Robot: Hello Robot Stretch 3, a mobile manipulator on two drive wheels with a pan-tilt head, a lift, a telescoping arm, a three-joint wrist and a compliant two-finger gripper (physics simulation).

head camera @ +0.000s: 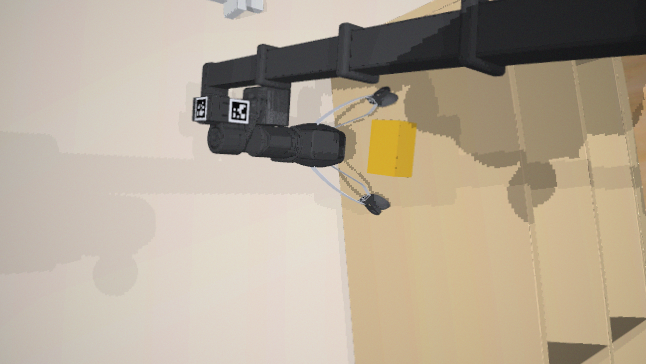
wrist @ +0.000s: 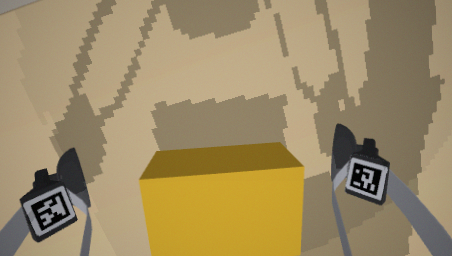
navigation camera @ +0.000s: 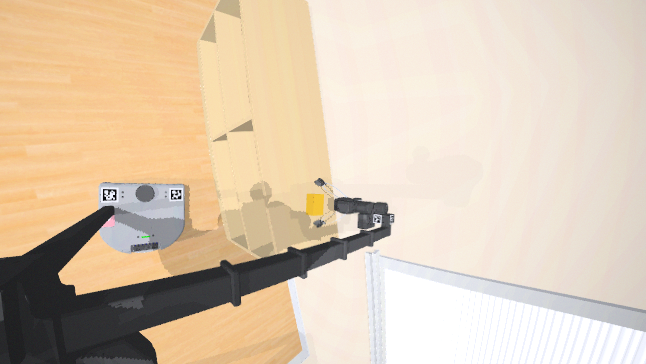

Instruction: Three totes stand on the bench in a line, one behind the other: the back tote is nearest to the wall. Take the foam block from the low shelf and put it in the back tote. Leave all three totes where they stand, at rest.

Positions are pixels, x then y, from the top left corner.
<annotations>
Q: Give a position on a yellow foam block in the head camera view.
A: At 392, 142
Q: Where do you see my gripper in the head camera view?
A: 389, 151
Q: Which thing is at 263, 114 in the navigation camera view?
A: A wooden shelf unit.
</annotations>
